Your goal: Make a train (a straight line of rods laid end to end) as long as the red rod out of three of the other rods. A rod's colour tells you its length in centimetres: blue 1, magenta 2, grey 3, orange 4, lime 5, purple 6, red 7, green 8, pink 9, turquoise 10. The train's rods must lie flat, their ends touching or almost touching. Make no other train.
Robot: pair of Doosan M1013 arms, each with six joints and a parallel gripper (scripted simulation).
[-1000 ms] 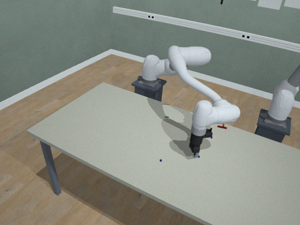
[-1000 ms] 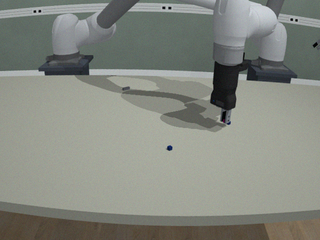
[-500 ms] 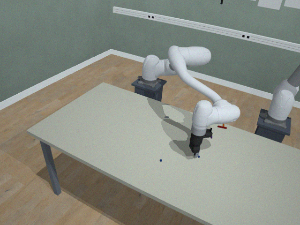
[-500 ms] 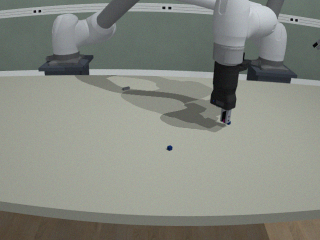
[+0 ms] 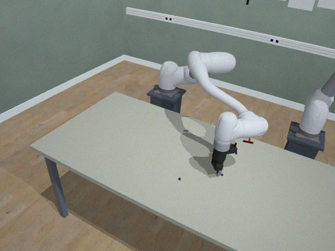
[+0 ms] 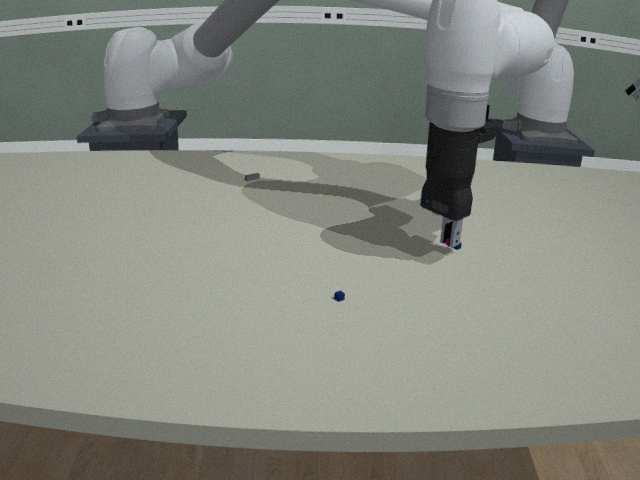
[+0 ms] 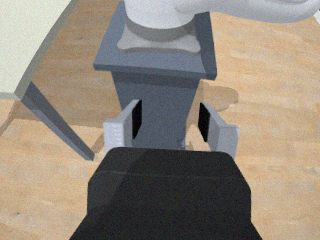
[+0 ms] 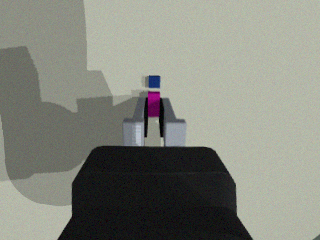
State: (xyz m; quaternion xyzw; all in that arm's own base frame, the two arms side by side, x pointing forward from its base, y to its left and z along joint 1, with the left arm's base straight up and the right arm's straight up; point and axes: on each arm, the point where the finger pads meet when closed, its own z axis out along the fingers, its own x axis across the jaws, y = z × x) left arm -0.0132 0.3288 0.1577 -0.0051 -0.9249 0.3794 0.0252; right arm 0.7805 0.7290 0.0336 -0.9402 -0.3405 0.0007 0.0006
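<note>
Right now my right hand is 2 cm above the magenta rod. Also, from my right hand: red rod 42 cm behind, 8 cm to the left, 3 cm below; then orange rod 45 cm behind, 9 cm to the left, 3 cm below; then purple rod 28 cm behind, 3 cm to the left, 3 cm below.
</note>
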